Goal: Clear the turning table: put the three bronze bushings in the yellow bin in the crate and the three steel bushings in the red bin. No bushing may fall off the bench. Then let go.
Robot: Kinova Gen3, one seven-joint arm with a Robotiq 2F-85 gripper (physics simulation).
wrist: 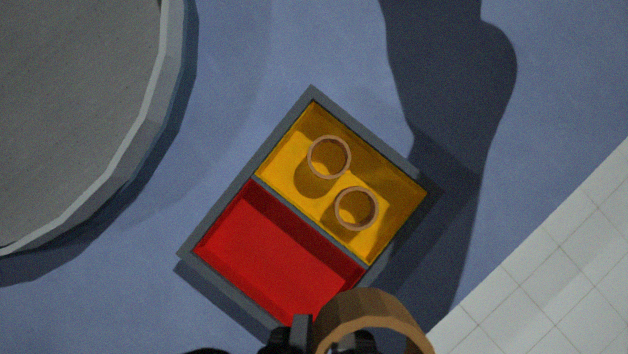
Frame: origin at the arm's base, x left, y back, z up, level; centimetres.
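Seen in the pictures: gripper, fingertip midpoint: point(321, 341).
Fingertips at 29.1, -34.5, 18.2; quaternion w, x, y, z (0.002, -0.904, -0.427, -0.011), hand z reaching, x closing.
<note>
Offsets run from my fingertips to a thing's top centre, as dx, dy, dz. "*": to the spot under its first point. Level surfaces: height alone.
My gripper point(322, 342) is shut on the wall of a bronze bushing {* -0.5, +2.4, +1.9} point(372, 304) at the bottom of the wrist view, with one finger outside the ring and one inside. It is held above the crate's near corner, overlapping the end of the red bin in view. The crate {-2.2, +0.7, -23.2} point(241, 182) has a grey rim and a divider. In its yellow bin {* -8.6, +3.8, -27.6} point(295, 145) two bronze bushings stand upright, one {-5.7, +5.5, -23.8} point(309, 157) nearer the top corner and the other {-0.7, +4.7, -23.8} point(336, 208) nearer the divider. The red bin {* -0.4, -4.3, -27.6} point(280, 265) shows no bushing in its visible part. The steel bushings do not show.
Part of the grey turning table {* -21.4, -10.6, -22.9} point(75, 125) with its raised rim {* -19.3, -1.9, -20.0} point(155, 75) is at the upper left, apart from the crate. The blue bench {dz -28.2} point(225, 125) ends in a diagonal edge at the lower right, with pale floor tiles point(565, 270) beyond. Dark shadows fall right of the crate.
</note>
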